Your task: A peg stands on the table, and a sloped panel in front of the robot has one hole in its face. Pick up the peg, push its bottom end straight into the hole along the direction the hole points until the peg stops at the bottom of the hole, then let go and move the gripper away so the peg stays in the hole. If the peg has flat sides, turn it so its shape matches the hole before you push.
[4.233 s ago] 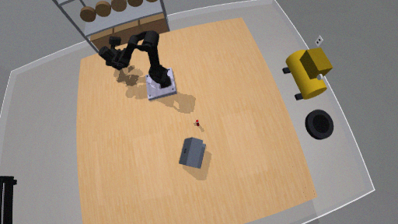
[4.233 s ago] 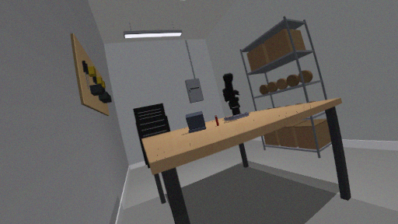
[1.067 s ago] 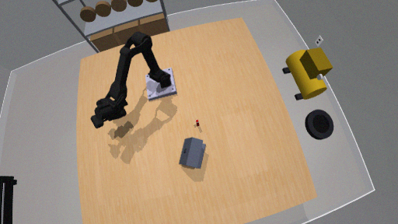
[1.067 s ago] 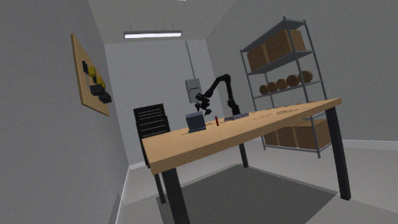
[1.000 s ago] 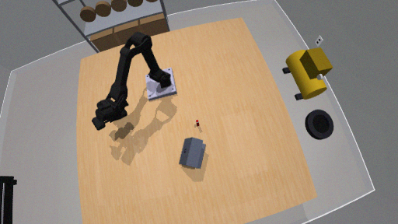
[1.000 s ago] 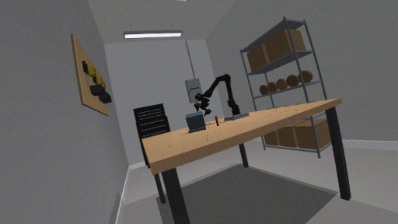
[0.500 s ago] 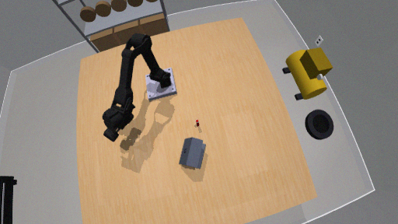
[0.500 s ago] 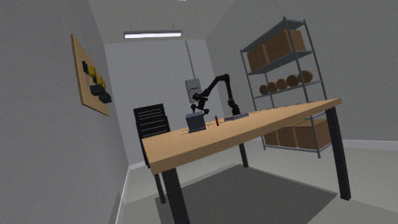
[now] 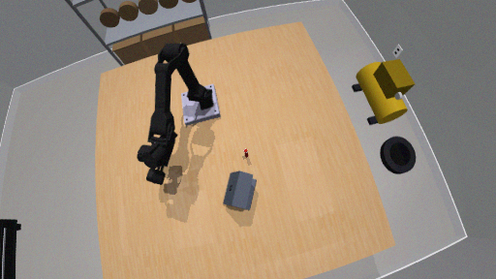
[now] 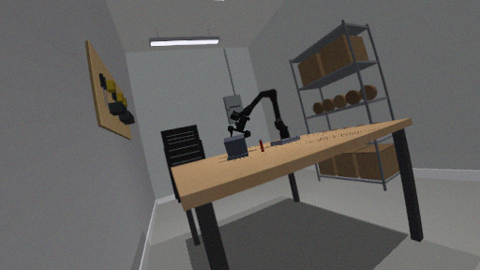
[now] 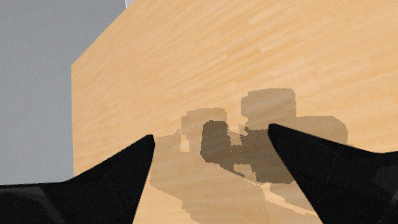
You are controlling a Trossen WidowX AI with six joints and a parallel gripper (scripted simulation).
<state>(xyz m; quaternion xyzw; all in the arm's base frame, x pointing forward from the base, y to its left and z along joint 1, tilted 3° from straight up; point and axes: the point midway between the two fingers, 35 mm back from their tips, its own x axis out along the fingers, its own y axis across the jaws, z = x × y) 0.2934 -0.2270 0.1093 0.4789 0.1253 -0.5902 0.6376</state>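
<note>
Right now my gripper tip is 37 cm to the right of the red peg, 5 cm above it and 1 cm past it. Also, from my gripper tip: grey sloped panel 30 cm to the left, 14 cm ahead, 3 cm below.
</note>
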